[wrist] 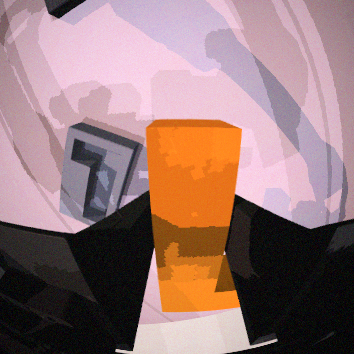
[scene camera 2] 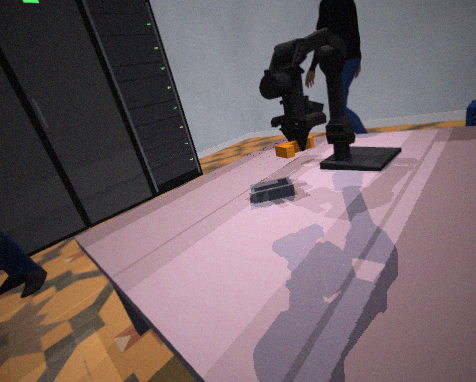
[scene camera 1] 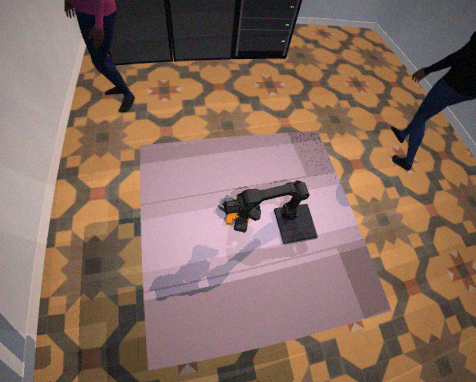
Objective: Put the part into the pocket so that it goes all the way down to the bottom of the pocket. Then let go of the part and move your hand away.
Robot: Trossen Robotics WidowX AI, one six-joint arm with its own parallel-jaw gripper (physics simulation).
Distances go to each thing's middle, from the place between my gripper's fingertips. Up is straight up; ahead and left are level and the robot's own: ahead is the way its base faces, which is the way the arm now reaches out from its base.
My gripper is now 2 cm below the orange L-shaped part (wrist: 192, 164), 2 cm short of it and 1 cm to the left of it. The rest, counted from my hand: grey pocket block (wrist: 96, 163) (13 cm to the right, 13 cm below, 2 cm behind).
